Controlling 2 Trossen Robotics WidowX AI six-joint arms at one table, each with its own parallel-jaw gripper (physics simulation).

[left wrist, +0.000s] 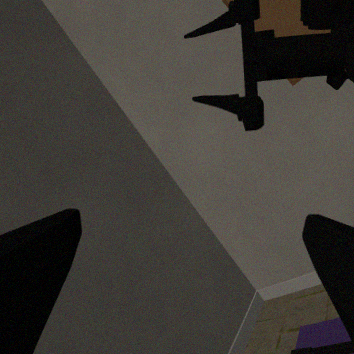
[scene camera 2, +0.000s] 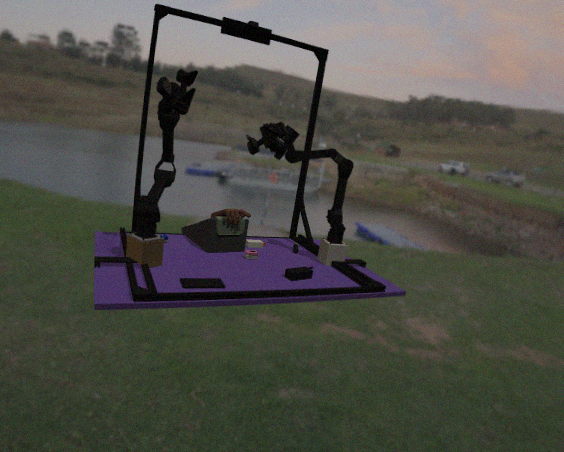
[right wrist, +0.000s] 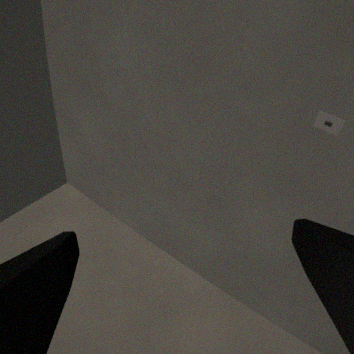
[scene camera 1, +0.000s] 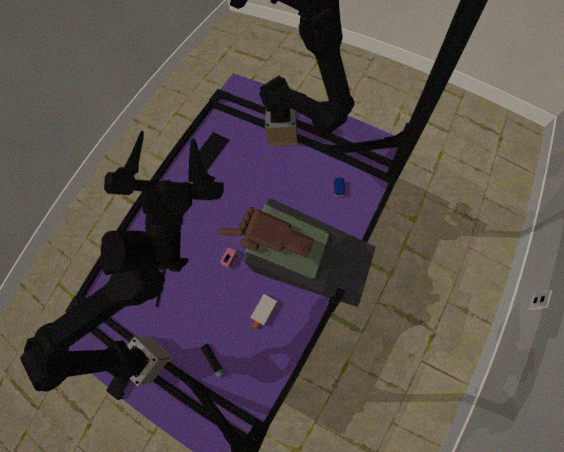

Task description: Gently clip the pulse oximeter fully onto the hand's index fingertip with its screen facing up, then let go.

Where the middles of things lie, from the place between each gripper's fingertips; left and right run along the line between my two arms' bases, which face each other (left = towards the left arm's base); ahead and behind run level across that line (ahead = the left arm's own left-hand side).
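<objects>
The grey block [scene camera 1: 346, 261] is 52 cm below my left hand, and it's also 25 cm behind that hand and 4 cm to the right of it. Going by its middle, the grey block is nearer to my left hand than to my right hand.
Counting from my right hand, the block is 660 mm below, 250 mm to the left of it and 310 mm behind it.
</objects>
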